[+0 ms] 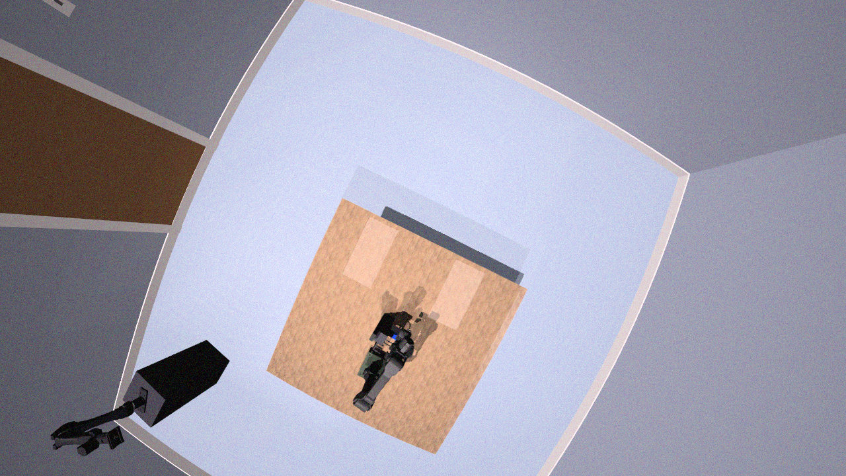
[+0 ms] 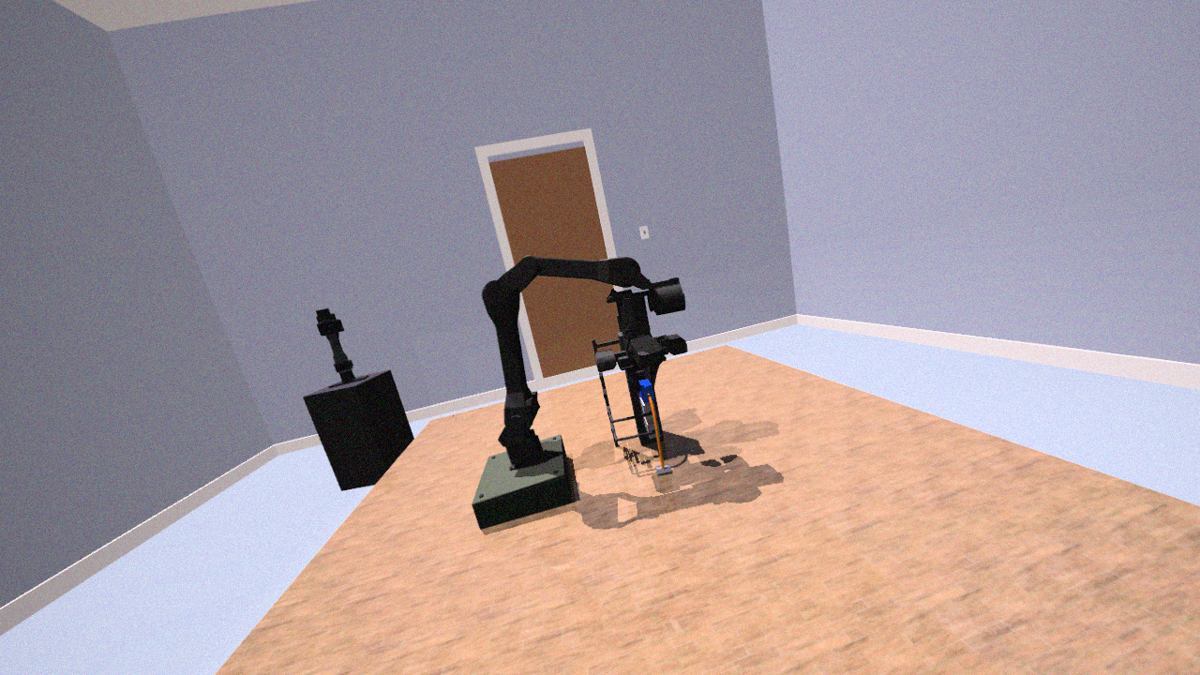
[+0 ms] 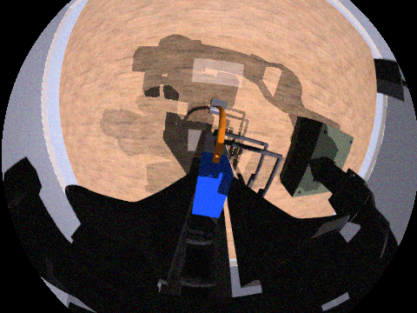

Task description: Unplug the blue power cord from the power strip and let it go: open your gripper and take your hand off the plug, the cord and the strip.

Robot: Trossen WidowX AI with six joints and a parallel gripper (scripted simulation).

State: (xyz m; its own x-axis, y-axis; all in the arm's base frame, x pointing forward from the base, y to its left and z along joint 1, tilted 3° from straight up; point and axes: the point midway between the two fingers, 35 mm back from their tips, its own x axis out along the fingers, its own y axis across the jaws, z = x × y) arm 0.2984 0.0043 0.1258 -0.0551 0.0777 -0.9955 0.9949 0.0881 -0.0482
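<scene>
The blue plug is 1 cm behind my gripper tip and 3 cm to the left of it.
</scene>
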